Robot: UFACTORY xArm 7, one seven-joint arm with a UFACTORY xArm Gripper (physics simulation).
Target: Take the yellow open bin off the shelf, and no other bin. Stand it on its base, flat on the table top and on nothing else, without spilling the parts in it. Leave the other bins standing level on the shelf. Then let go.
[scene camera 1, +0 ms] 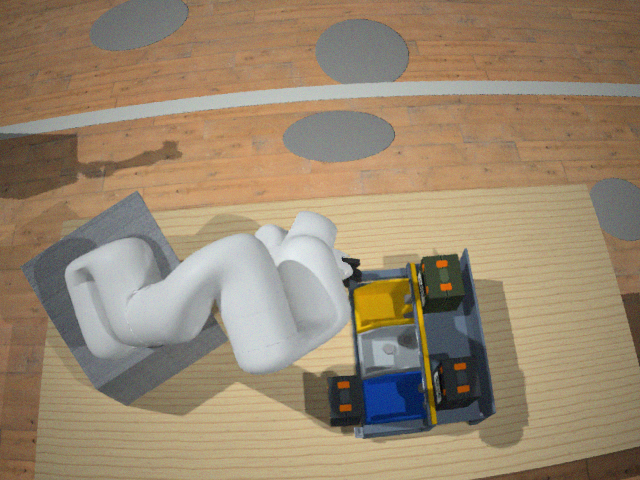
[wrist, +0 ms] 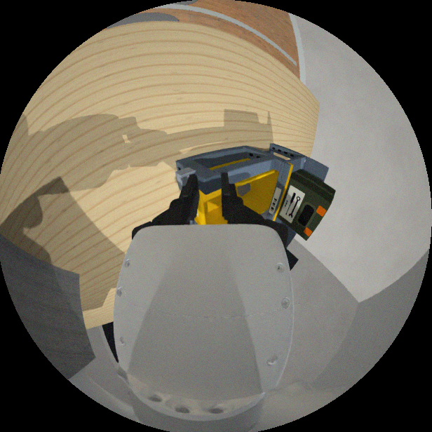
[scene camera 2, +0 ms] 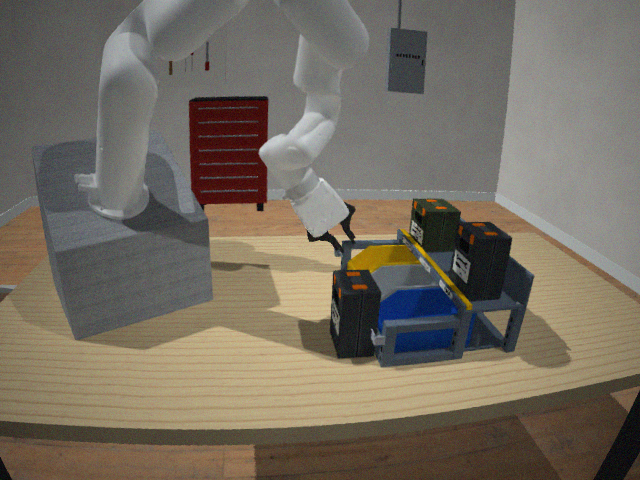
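Where they show: gripper, fingertip midpoint: (scene camera 1: 353, 278) (scene camera 2: 347, 246); arm's base, link origin: (scene camera 2: 118, 196).
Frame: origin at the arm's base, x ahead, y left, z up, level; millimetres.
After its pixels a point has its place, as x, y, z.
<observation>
The yellow open bin (scene camera 1: 382, 304) @[560, -51, -226] (scene camera 2: 382, 254) @[580, -27, -175] (wrist: 257, 192) sits tilted in the far end bay of the blue-grey shelf (scene camera 1: 449, 341) @[657, -213, -133] (scene camera 2: 429, 354) @[504, -365, -219] (wrist: 260, 164), with a dark part visible inside. A grey bin (scene camera 1: 379, 361) @[508, -186, -226] (scene camera 2: 395, 276) @[555, -137, -179] is beside it, and a blue bin (scene camera 1: 395, 405) @[511, -299, -226] (scene camera 2: 423, 304) @[556, -251, -187] is at the near end. My gripper (scene camera 1: 355, 269) @[503, 6, -159] (scene camera 2: 346, 246) @[503, 6, -159] (wrist: 209, 184) is at the yellow bin's front corner, tilted down, its fingers partly apart. In the wrist view yellow surface shows between them, with a visible gap. Contact with the bin's front wall is hidden.
A dark green case (scene camera 1: 443, 289) @[657, -123, -37] (scene camera 2: 436, 224) @[644, -138, -68] (wrist: 300, 215) and a black case (scene camera 1: 457, 387) @[604, -334, -11] (scene camera 2: 480, 263) @[589, -355, -59] stand behind the yellow rail. Another black case (scene camera 1: 345, 408) @[392, -291, -104] (scene camera 2: 356, 315) @[382, -308, -147] stands on the table (scene camera 1: 558, 310) @[997, -209, -234] (scene camera 2: 155, 382) @[44, -289, -235] in front of the blue bin.
</observation>
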